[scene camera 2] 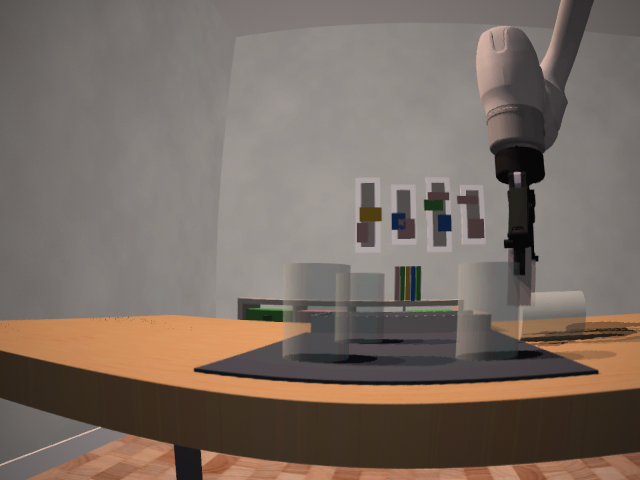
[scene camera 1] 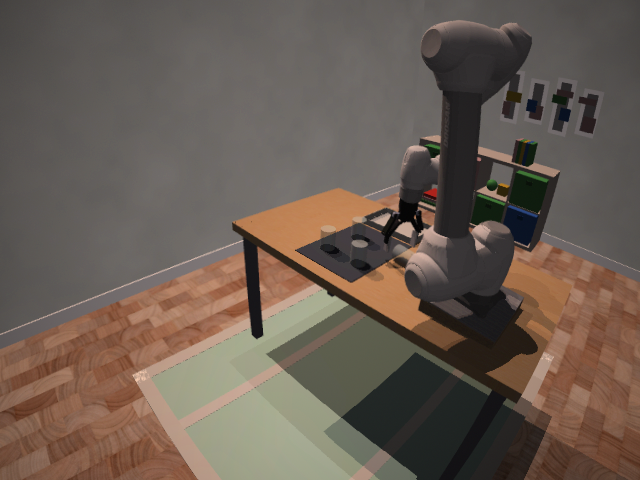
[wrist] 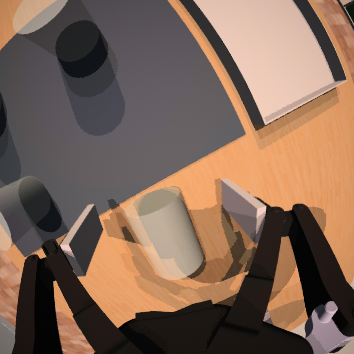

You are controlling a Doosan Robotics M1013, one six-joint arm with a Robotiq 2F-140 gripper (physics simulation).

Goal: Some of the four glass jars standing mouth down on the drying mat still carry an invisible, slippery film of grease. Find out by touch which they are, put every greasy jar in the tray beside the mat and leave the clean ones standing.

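Frame: origin at the arm's base, x down, y ahead, z right, level; metres.
Seen in the pictures: gripper, fingertip midpoint: (scene camera 2: 522, 306) (scene camera 1: 399, 248) (wrist: 159, 205); arm's base, link origin: (scene camera 1: 474, 293).
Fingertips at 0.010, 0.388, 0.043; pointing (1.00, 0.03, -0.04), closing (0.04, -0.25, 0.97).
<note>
Offsets run from my fingertips to a thing's top centre, as dx, dy, dz. Level surfaces: height alone.
Three glass jars stand mouth down on the dark mat @(dx +0.042) (scene camera 1: 341, 269) (scene camera 2: 408, 373) (wrist: 170, 115): a left jar @(-0.047, +0.232, -0.190) (scene camera 1: 328, 237) (scene camera 2: 316, 310), a front jar @(-0.047, +0.066, -0.172) (scene camera 1: 359, 253) (scene camera 2: 483, 310) (wrist: 17, 212), and a jar nearer the tray @(-0.047, +0.223, -0.019) (scene camera 1: 358, 227) (scene camera 2: 369, 304) (wrist: 37, 15). A fourth jar @(-0.018, -0.040, -0.011) (scene camera 1: 401, 251) (scene camera 2: 558, 312) (wrist: 175, 245) lies on its side on the wooden table, just off the mat's edge. My gripper (scene camera 1: 400, 243) (scene camera 2: 521, 289) (wrist: 159, 205) is open and low over it; in the wrist view the jar shows between the fingers, not gripped. The pale tray (scene camera 1: 388, 221) (wrist: 280, 55) holds no jar.
The wooden table @(dx +0.045) (scene camera 1: 320, 204) (scene camera 2: 155, 346) (wrist: 295, 165) carries the mat, the tray and the arm's base (scene camera 1: 470, 317). In the wrist view the front jar stands close to the left finger. A shelf unit (scene camera 1: 547, 206) with bins and books is behind the table.
</note>
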